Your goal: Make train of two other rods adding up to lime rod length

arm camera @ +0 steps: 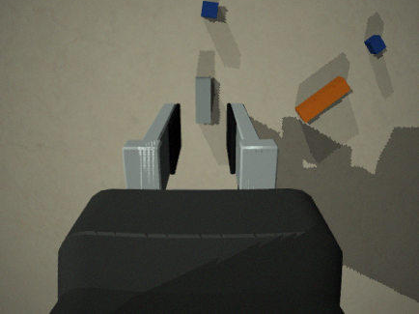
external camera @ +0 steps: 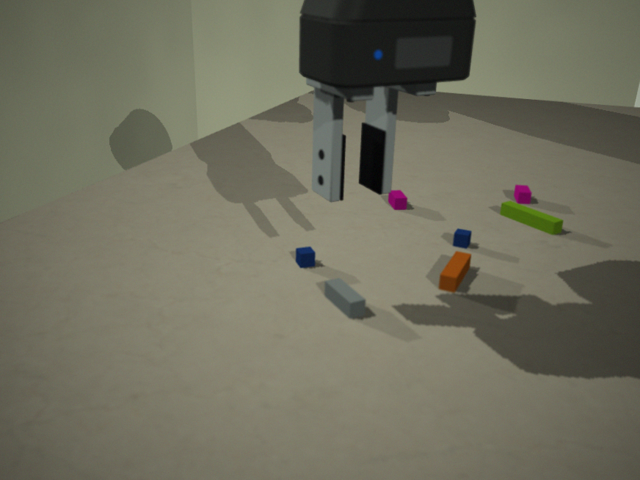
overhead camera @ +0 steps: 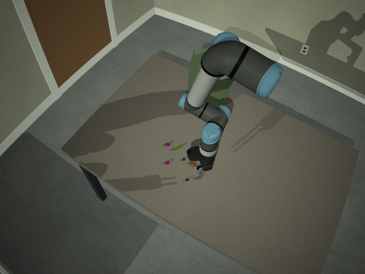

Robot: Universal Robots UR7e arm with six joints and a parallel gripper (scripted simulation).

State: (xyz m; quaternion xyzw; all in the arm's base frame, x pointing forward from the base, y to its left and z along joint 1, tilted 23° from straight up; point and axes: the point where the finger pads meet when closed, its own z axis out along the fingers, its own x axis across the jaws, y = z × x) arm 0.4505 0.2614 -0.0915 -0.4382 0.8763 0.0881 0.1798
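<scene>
Now: the grey rod 8 cm below my hand. From my hand the other things lie so: lime rod 19 cm to the right, 8 cm below, 7 cm behind; orange rod 8 cm below, 7 cm to the right, 4 cm behind.
</scene>
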